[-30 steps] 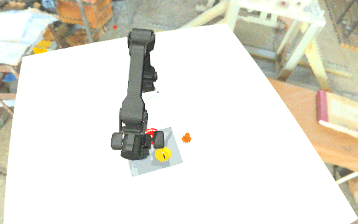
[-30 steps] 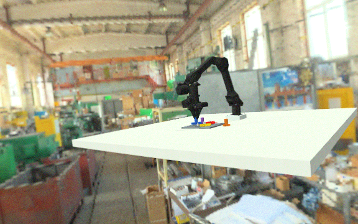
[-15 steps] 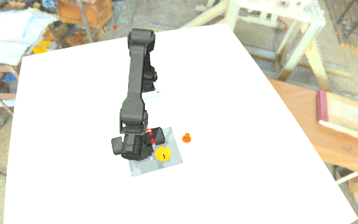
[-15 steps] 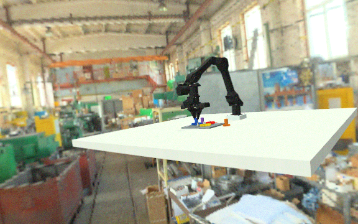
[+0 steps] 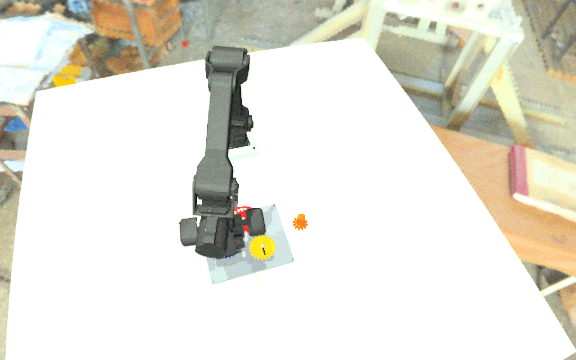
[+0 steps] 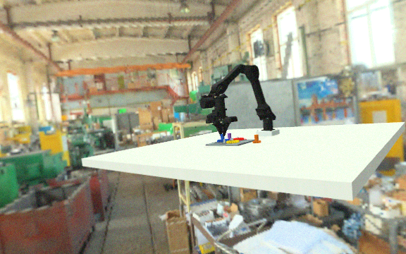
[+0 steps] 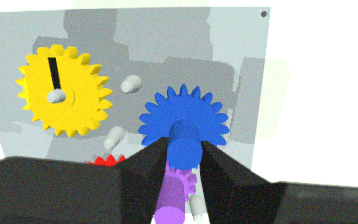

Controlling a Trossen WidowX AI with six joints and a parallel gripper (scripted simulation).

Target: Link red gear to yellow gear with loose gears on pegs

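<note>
The blue gear lies 1 cm below my gripper tip. From my gripper tip the other things lie so: red gear 6 cm behind, 6 cm to the left, 2 cm below; purple gear 5 cm behind, 1 cm to the left, 2 cm below; yellow gear 3 cm ahead, 8 cm to the left, 2 cm below.
</note>
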